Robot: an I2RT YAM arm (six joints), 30 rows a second.
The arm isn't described. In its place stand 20 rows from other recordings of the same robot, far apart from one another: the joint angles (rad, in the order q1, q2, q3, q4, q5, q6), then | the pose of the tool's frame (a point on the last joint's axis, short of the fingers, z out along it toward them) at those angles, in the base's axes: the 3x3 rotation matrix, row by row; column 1 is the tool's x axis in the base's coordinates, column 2 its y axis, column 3 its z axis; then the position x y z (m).
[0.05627, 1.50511, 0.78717, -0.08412, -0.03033, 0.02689] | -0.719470 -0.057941 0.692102; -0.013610 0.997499 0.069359; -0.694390 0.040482 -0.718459; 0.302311 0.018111 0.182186
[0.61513, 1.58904, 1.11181, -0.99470, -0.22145, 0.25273] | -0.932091 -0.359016 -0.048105; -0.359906 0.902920 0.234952; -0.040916 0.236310 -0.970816; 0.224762 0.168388 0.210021
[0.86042, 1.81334, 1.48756, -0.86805, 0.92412, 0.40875] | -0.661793 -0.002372 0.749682; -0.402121 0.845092 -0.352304; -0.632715 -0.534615 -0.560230; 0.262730 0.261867 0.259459
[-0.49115, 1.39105, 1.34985, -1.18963, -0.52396, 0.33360] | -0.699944 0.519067 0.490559; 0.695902 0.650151 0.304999; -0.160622 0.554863 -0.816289; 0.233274 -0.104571 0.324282
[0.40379, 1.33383, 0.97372, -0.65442, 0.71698, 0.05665] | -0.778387 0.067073 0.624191; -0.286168 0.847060 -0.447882; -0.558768 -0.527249 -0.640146; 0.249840 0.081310 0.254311
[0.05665, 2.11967, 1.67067, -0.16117, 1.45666, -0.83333] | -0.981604 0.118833 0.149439; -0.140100 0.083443 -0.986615; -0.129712 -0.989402 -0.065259; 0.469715 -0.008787 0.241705
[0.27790, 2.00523, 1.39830, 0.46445, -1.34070, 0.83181] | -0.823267 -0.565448 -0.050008; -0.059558 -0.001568 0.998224; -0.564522 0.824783 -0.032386; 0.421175 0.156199 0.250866
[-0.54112, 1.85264, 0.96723, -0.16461, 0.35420, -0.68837] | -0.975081 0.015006 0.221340; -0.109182 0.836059 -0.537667; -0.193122 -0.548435 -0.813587; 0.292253 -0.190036 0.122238
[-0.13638, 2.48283, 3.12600, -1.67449, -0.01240, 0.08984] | -0.834952 0.205376 0.510564; 0.205135 0.977040 -0.057550; -0.510661 0.056683 -0.857912; 0.441047 -0.060080 0.376020
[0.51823, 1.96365, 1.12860, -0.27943, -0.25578, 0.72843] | -0.965404 0.089244 0.245011; 0.190900 0.881952 0.430950; -0.177629 0.462813 -0.868477; 0.323697 0.194945 0.118687
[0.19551, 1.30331, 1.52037, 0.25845, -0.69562, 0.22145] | 0.282587 -0.789385 0.544992; 0.227850 0.607126 0.761238; -0.931788 -0.090940 0.351427; 0.257125 0.074179 0.525855
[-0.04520, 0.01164, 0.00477, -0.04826, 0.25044, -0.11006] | -0.086673 0.283169 0.955145; -0.102600 0.951118 -0.291286; -0.990939 -0.123244 -0.053383; 0.109236 -0.013772 0.168912
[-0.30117, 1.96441, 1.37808, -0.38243, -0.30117, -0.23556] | -0.794024 -0.064234 0.604483; 0.013251 0.992336 0.122855; -0.607742 0.105560 -0.787088; 0.403933 -0.114411 0.182722
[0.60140, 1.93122, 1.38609, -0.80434, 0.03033, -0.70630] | -0.248502 -0.948162 0.198082; -0.957288 0.271606 0.099144; -0.147805 -0.164984 -0.975158; 0.312093 0.212847 0.177893
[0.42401, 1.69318, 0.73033, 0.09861, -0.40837, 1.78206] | -0.453580 0.806288 0.379690; 0.779808 0.152801 0.607085; 0.431468 0.571446 -0.698057; 0.277344 0.140702 0.127562
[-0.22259, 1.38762, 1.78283, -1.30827, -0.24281, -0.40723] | -0.736824 -0.240581 0.631832; -0.227401 0.968285 0.103504; -0.636694 -0.067415 -0.768164; 0.237224 -0.044917 0.436876
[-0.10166, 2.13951, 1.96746, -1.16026, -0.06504, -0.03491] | -0.969092 0.052204 0.241111; 0.063849 0.997128 0.040735; -0.238292 0.054871 -0.969642; 0.437669 -0.042321 0.246691
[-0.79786, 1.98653, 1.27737, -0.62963, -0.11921, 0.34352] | -0.406867 0.880146 0.244543; 0.896073 0.436566 -0.080391; -0.177515 0.186421 -0.966300; 0.266104 -0.266757 0.134588
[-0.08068, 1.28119, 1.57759, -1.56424, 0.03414, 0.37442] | -0.852274 0.432354 0.294449; 0.435624 0.898255 -0.058053; -0.289589 0.078792 -0.953902; 0.193362 -0.016853 0.390862
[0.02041, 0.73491, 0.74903, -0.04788, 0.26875, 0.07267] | -0.015822 0.247446 0.968773; 0.069691 0.966810 -0.245806; -0.997443 0.063626 -0.032542; 0.176684 -0.005848 0.350316
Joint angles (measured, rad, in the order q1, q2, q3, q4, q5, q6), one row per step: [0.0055, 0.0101, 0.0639, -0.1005, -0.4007, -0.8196]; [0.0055, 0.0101, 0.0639, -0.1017, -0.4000, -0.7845]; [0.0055, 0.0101, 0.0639, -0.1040, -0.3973, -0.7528]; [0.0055, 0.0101, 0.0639, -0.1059, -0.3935, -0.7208]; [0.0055, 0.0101, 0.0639, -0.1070, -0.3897, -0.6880]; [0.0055, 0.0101, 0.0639, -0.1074, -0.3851, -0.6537]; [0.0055, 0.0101, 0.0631, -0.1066, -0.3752, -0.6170]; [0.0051, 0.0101, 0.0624, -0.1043, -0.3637, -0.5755]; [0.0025, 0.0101, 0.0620, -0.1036, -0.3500, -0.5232]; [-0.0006, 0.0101, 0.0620, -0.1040, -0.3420, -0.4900]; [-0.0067, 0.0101, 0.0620, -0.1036, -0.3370, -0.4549]
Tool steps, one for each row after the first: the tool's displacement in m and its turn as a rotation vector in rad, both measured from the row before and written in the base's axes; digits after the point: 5 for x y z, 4 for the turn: [0.00000, -0.00002, -0.00013, 0.0322, 0.0151, -0.0022]; [0.00003, -0.00009, -0.00025, 0.0290, 0.0148, -0.0041]; [0.00004, -0.00012, -0.00021, 0.0292, 0.0144, -0.0053]; [0.00005, -0.00012, -0.00012, 0.0300, 0.0138, -0.0054]; [0.00006, -0.00015, -0.00005, 0.0314, 0.0135, -0.0063]; [0.00019, -0.00033, -0.00020, 0.0334, 0.0138, -0.0117]; [0.00022, -0.00042, -0.00001, 0.0380, 0.0136, -0.0139]; [0.00024, -0.00073, -0.00007, 0.0482, 0.0182, -0.0188]; [0.00013, -0.00059, -0.00005, 0.0308, 0.0117, -0.0127]; [0.00013, -0.00081, 0.00004, 0.0328, 0.0112, -0.0128]
